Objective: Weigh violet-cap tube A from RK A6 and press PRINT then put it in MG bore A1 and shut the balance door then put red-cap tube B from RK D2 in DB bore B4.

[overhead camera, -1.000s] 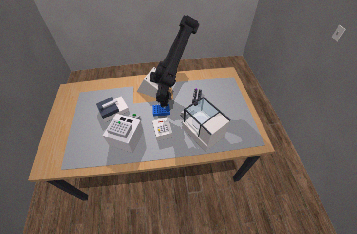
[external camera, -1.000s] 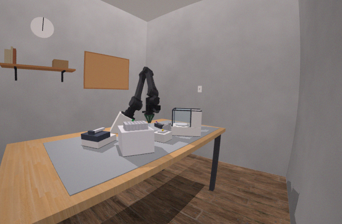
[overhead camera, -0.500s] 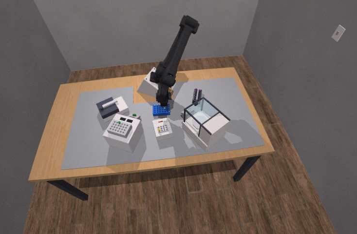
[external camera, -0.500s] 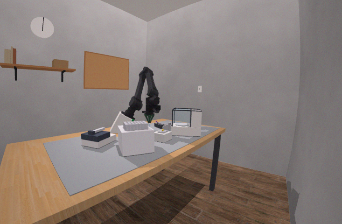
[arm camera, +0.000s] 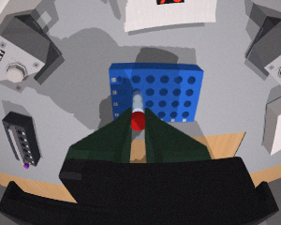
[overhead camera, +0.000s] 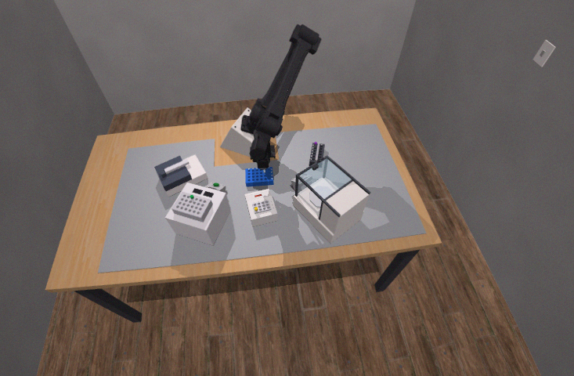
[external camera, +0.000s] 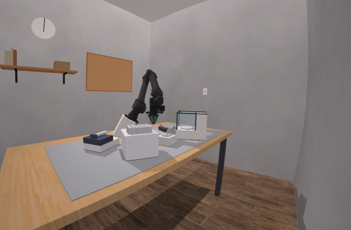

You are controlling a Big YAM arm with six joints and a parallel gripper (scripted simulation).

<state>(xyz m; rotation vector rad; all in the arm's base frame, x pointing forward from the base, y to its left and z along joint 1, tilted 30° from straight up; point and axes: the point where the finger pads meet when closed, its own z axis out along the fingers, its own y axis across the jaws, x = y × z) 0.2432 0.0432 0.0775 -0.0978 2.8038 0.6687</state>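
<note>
Now: hand 190 mm short of the yellow-capped tube, 20 mm to the left of it and 60 mm above it. Also, from my hand: balance door 100 mm ahead, 230 mm to the left, 90 mm above; then dry block 150 mm ahead, 10 mm to the right, 90 mm below; then tube rack 30 mm behind, 30 mm to the right, 110 mm below.
</note>
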